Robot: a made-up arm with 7 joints.
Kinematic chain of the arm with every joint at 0, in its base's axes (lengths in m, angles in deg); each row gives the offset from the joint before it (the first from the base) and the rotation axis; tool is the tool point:
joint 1: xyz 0 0 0 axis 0 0.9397 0.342
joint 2: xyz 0 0 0 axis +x
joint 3: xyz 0 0 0 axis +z
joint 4: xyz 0.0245 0 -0.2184 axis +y
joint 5: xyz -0.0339 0 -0.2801 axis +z
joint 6: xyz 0 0 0 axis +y
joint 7: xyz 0 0 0 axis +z
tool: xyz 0 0 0
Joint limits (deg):
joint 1: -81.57..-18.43
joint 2: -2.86..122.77
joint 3: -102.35..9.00
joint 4: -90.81..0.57
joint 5: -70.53..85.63
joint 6: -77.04..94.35
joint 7: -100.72..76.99
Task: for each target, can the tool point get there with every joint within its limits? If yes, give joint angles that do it. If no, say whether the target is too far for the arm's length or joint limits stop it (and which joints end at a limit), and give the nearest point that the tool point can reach.
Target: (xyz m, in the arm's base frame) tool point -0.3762 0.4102 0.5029
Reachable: no: too far | nearest point -0.0996 0.3381 0.3358 | short by 0.331 m
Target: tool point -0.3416 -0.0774 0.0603
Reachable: no: joint limits stop it (at a limit: joint 1, joint 2, joint 3, joint 4) | nearest point -0.0562 0.1107 0.3733 | short by 0.463 m
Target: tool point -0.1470 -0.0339 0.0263
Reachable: no: joint limits stop it (at a limit: joint 1, joint 2, joint 3, joint 4) | nearest point -0.0562 0.1107 0.3733 | short by 0.387 m
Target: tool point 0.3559 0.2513 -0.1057
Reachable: yes | joints -42.26 80.82 -59.01 -67.22 -12.87 76.93 20.78
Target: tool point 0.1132 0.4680 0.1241
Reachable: yes | joints -69.00 111.20 -89.98 -29.15 -41.50 -59.94 56.32
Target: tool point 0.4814 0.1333 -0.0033
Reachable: yes | joints -72.97 41.26 -30.85 -24.55 0.89 67.69 12.47
